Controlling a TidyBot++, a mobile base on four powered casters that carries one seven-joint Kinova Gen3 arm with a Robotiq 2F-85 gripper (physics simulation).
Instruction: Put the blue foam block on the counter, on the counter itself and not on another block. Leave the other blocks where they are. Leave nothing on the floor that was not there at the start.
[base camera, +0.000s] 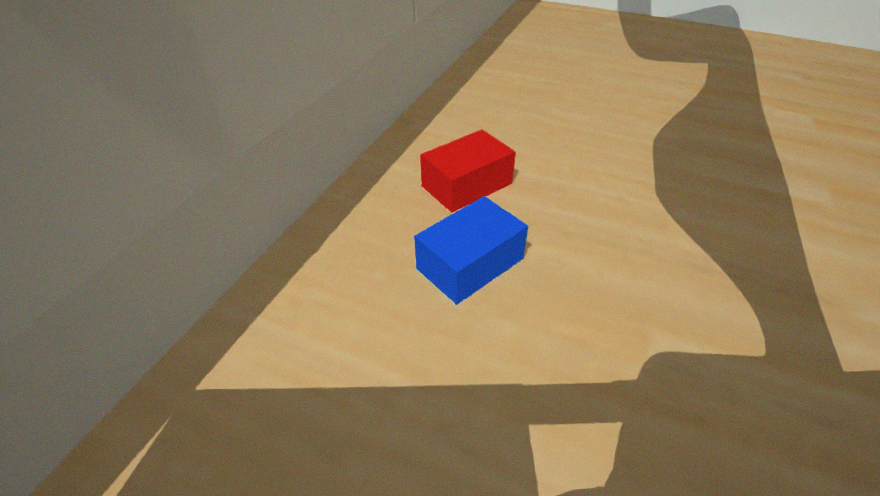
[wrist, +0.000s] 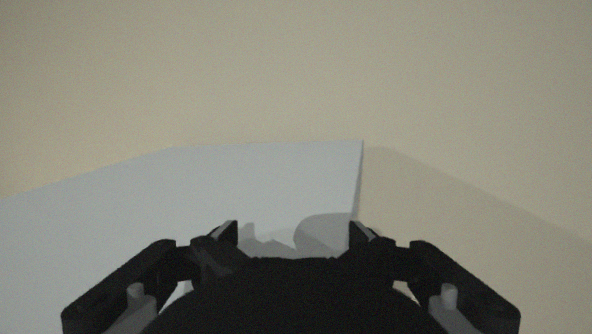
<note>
I see my gripper (wrist: 293, 233), a blue foam block (base camera: 460, 254), a red block (base camera: 458, 173) and a counter (base camera: 157, 157).
The counter also shows in the wrist view (wrist: 293, 200). The wrist view misses the blue foam block: it is out of frame. The wrist view does not show the red block: it is out of frame.
</note>
